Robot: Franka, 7 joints.
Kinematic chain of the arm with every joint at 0, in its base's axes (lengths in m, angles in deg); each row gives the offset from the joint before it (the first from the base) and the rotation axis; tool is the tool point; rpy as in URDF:
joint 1: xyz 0 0 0.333 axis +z
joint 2: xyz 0 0 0 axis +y
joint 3: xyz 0 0 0.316 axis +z
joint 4: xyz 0.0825 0 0 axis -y
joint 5: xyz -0.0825 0 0.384 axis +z
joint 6: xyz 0 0 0 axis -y
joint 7: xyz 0.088 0 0 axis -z
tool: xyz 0 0 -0.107 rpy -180 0 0
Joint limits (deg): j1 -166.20..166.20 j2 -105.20..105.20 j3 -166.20..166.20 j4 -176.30..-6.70 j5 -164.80..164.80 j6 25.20..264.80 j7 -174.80..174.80
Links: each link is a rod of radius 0.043 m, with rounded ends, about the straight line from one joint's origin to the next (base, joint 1, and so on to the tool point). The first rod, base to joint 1, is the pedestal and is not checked.
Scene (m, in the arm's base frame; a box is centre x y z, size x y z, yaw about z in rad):
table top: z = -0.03
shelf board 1: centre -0 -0.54 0.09 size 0.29 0.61 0.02 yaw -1.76
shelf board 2: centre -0 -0.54 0.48 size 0.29 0.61 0.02 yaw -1.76
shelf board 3: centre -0 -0.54 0.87 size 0.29 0.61 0.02 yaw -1.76
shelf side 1: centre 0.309 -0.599 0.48 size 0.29 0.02 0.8 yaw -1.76
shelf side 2: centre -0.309 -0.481 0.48 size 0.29 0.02 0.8 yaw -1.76
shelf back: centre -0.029 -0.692 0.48 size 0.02 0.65 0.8 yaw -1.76
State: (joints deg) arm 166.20 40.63 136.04 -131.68 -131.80 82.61 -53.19
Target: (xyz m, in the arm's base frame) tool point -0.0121 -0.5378 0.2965
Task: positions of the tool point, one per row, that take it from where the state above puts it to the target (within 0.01 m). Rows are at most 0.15 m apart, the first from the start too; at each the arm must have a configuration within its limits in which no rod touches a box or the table.
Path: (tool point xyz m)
1: 0.0810 -0.3619 0.6469
2: 0.0881 -0.2613 0.6424
3: 0.1293 -0.2819 0.5403
4: 0.1305 -0.2832 0.4374
5: 0.0986 -0.2644 0.3519
6: 0.0471 -0.2286 0.2965
7: 0.0631 -0.3080 0.2858
8: 0.0582 -0.3913 0.2823
9: 0.0322 -0.4704 0.2861
10: -0.0121 -0.5378 0.2965

